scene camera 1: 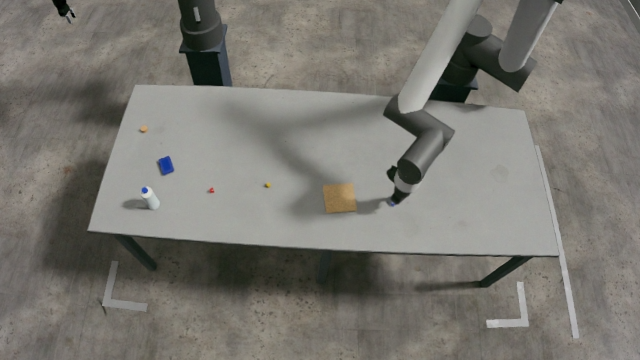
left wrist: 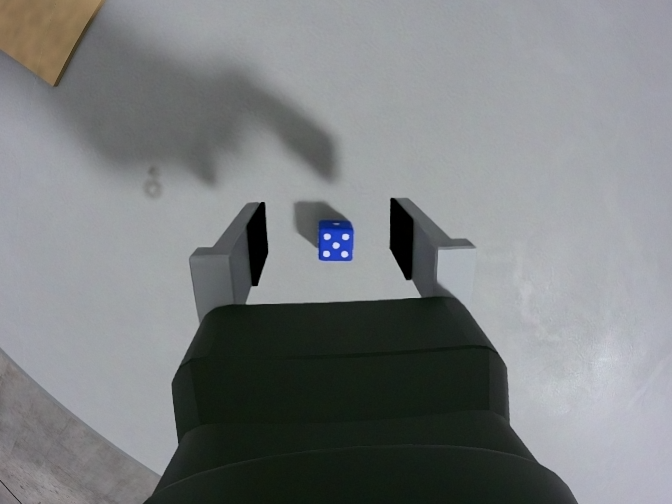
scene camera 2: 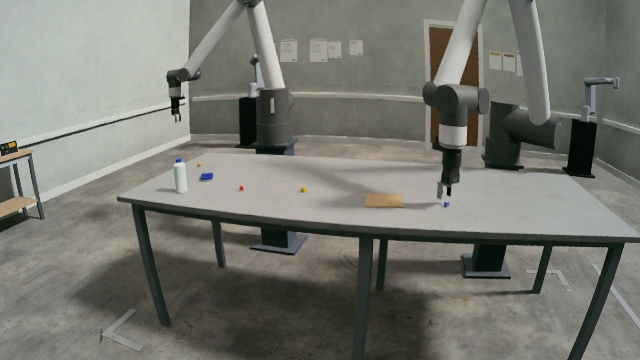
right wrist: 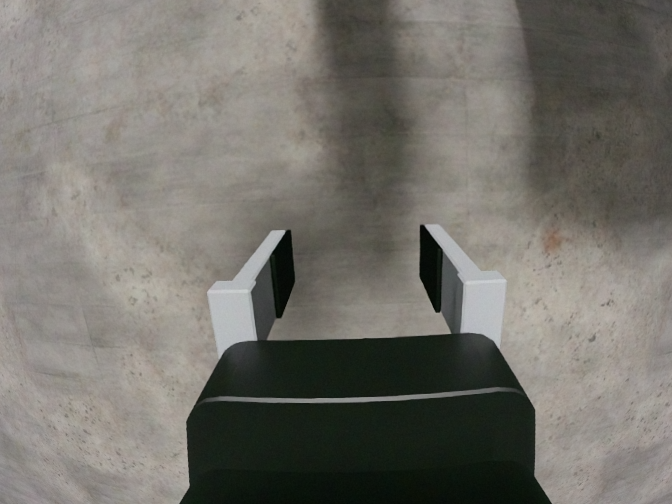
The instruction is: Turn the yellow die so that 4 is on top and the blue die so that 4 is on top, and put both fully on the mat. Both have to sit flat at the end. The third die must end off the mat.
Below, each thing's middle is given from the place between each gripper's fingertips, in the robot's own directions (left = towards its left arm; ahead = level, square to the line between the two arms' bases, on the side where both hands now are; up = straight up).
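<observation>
My left hand (scene camera 2: 444,197): 40 mm above the blue die (left wrist: 335,238), 10 mm to the right of it, 10 mm short of it. Tan mat (scene camera 1: 338,197): 50 mm below my left hand, 10 mm ahead of it, 230 mm to the right of it.
</observation>
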